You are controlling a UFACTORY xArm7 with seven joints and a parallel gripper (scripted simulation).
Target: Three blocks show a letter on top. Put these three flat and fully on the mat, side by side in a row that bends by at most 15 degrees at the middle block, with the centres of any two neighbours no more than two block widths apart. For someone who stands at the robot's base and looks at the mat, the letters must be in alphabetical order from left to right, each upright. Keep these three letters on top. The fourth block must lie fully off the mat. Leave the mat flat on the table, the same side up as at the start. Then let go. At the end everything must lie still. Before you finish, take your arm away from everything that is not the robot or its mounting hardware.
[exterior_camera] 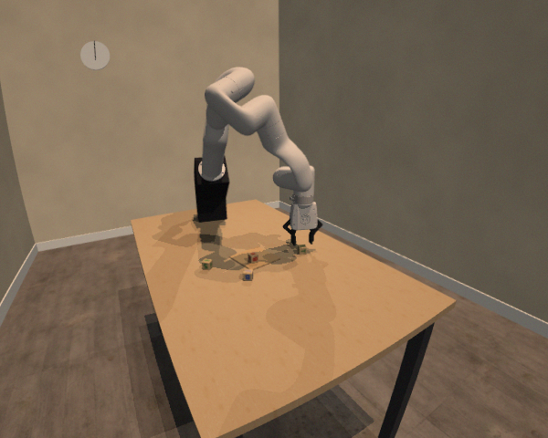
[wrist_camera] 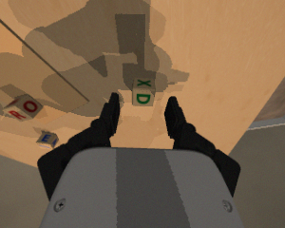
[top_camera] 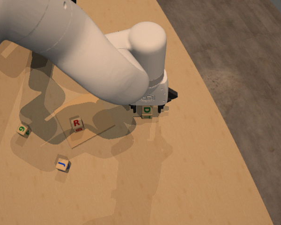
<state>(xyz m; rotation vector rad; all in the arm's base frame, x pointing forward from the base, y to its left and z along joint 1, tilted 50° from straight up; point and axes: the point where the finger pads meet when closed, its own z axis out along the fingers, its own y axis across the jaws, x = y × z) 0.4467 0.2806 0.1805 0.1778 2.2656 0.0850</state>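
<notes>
My gripper is now 40 mm above the green D block. From my hand the other things lie so: tan mat (20 mm behind, 190 mm to the right, 50 mm below).
</notes>
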